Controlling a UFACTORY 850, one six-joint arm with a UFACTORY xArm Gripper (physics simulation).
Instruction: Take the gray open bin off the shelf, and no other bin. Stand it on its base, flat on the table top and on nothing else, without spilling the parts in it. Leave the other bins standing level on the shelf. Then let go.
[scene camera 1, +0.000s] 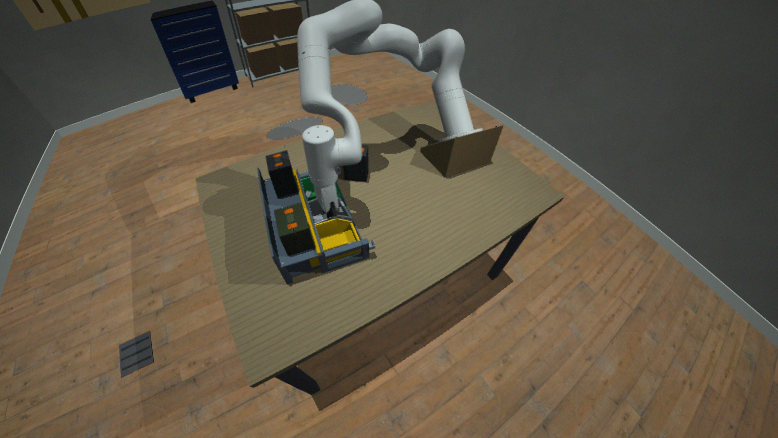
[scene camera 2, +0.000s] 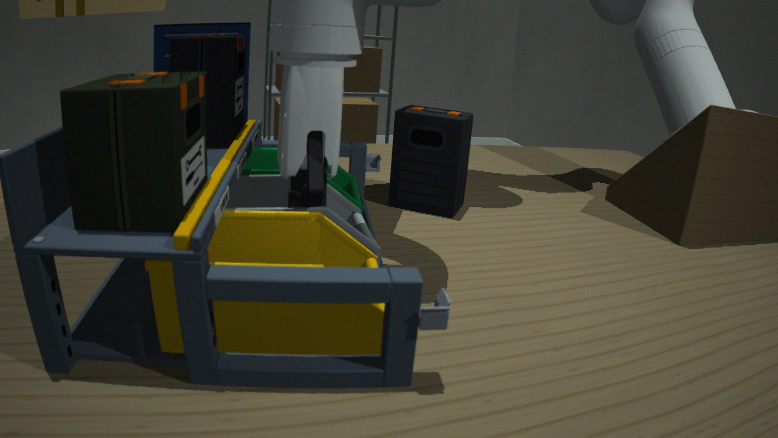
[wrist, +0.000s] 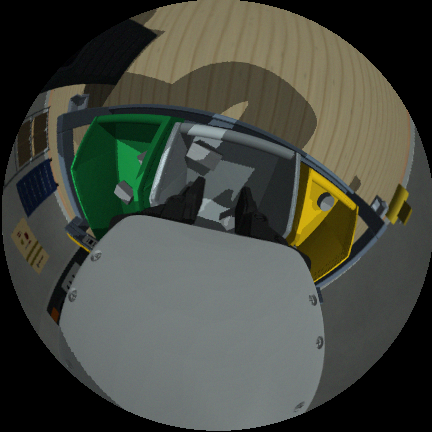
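The gray open bin (scene camera 2: 250, 191) (wrist: 277, 192) stands in the blue-gray shelf (scene camera 1: 344, 255) (scene camera 2: 299, 284), between the green bin (scene camera 2: 264, 161) (wrist: 92, 175) and the yellow bin (scene camera 1: 337, 238) (scene camera 2: 272, 233) (wrist: 332, 242). Light gray parts, one of them a block (wrist: 203, 156), lie in the gray bin. My gripper (scene camera 1: 331, 211) (scene camera 2: 308, 200) (wrist: 220, 193) points down over the gray bin with its fingers part-way apart and nothing between them. In the wrist view the fingertips are over the bin's interior, between its side walls. In scene camera 2 the yellow bin and gray near wall hide the bin's lower part.
A dark green case (scene camera 1: 293, 233) (scene camera 2: 136, 157) and a black case (scene camera 1: 282, 176) (scene camera 2: 220, 97) stand on the shelf's upper board. Another black case (scene camera 1: 356, 165) (scene camera 2: 430, 160) stands on the table (scene camera 1: 435, 233) behind the shelf's open side. A brown wedge (scene camera 1: 470, 155) (scene camera 2: 724, 184) stands by the arm's base.
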